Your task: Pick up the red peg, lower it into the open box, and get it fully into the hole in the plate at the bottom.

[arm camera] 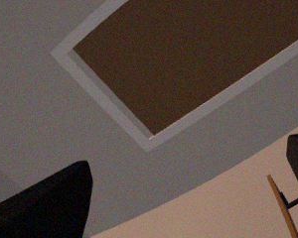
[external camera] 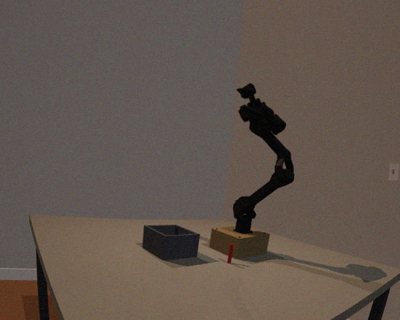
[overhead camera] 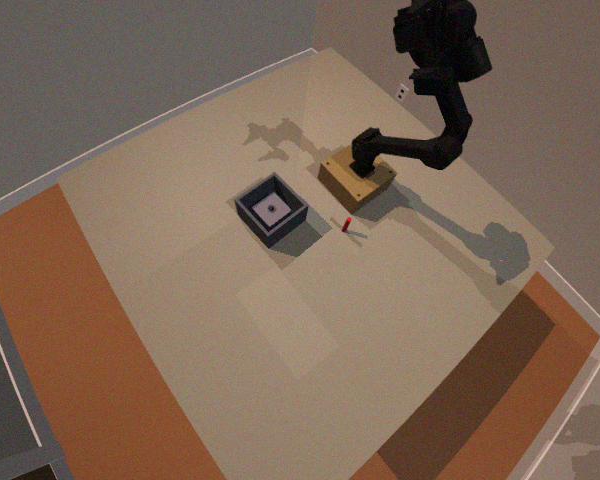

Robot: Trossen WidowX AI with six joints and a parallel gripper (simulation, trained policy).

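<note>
The red peg lies 59 cm below my gripper tip, 3 cm behind it and 2 cm to the left of it. From my gripper tip the other things lie so: dark box 60 cm below, 17 cm to the right, 12 cm ahead; pale plate 58 cm below, 17 cm to the right, 12 cm ahead.
</note>
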